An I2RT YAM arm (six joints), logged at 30 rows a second.
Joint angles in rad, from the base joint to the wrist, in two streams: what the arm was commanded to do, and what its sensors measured. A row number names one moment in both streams.
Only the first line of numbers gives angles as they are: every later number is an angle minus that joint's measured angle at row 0.
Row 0, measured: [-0.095 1.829 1.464 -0.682 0.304 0.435]
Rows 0 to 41, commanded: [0.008 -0.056 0.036 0.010 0.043 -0.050]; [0.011 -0.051 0.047 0.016 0.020 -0.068]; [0.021 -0.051 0.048 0.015 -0.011 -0.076]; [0.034 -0.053 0.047 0.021 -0.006 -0.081]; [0.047 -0.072 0.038 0.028 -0.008 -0.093]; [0.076 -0.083 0.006 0.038 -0.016 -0.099]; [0.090 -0.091 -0.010 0.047 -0.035 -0.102]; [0.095 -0.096 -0.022 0.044 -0.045 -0.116]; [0.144 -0.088 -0.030 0.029 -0.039 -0.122]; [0.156 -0.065 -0.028 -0.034 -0.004 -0.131]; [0.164 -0.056 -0.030 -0.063 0.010 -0.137]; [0.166 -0.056 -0.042 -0.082 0.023 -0.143]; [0.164 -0.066 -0.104 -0.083 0.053 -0.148]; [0.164 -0.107 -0.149 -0.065 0.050 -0.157]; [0.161 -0.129 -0.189 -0.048 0.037 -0.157]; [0.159 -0.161 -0.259 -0.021 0.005 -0.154]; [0.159 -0.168 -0.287 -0.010 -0.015 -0.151]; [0.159 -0.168 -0.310 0.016 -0.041 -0.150]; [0.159 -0.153 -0.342 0.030 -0.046 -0.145]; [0.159 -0.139 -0.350 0.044 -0.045 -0.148]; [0.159 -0.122 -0.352 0.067 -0.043 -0.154]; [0.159 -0.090 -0.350 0.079 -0.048 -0.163]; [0.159 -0.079 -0.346 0.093 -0.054 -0.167]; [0.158 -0.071 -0.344 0.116 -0.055 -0.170]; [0.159 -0.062 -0.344 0.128 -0.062 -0.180]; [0.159 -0.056 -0.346 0.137 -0.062 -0.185]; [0.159 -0.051 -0.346 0.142 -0.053 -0.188]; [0.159 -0.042 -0.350 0.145 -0.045 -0.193]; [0.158 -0.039 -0.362 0.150 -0.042 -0.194]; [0.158 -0.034 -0.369 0.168 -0.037 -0.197]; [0.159 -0.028 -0.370 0.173 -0.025 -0.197]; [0.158 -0.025 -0.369 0.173 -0.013 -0.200]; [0.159 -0.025 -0.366 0.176 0.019 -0.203]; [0.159 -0.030 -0.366 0.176 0.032 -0.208]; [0.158 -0.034 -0.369 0.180 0.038 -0.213]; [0.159 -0.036 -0.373 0.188 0.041 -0.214]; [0.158 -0.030 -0.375 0.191 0.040 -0.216]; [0.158 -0.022 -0.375 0.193 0.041 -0.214]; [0.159 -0.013 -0.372 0.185 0.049 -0.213]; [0.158 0.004 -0.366 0.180 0.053 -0.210]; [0.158 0.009 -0.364 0.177 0.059 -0.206]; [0.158 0.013 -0.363 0.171 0.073 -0.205]
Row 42, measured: [0.160 -0.015 -0.367 0.154 0.023 -0.205]
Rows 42 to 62, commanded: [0.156 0.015 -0.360 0.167 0.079 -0.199]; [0.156 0.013 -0.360 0.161 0.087 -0.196]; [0.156 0.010 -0.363 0.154 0.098 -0.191]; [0.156 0.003 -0.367 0.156 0.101 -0.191]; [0.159 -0.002 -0.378 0.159 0.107 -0.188]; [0.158 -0.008 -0.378 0.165 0.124 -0.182]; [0.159 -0.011 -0.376 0.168 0.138 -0.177]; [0.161 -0.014 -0.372 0.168 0.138 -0.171]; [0.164 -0.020 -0.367 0.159 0.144 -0.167]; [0.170 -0.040 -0.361 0.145 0.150 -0.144]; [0.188 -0.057 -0.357 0.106 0.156 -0.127]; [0.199 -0.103 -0.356 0.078 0.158 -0.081]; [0.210 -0.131 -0.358 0.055 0.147 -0.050]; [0.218 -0.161 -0.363 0.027 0.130 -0.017]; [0.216 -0.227 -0.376 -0.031 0.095 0.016]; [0.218 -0.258 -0.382 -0.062 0.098 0.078]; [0.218 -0.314 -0.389 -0.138 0.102 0.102]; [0.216 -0.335 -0.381 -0.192 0.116 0.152]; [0.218 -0.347 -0.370 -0.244 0.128 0.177]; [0.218 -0.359 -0.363 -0.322 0.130 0.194]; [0.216 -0.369 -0.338 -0.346 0.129 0.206]
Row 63, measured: [0.209 -0.329 -0.376 -0.151 0.109 0.072]
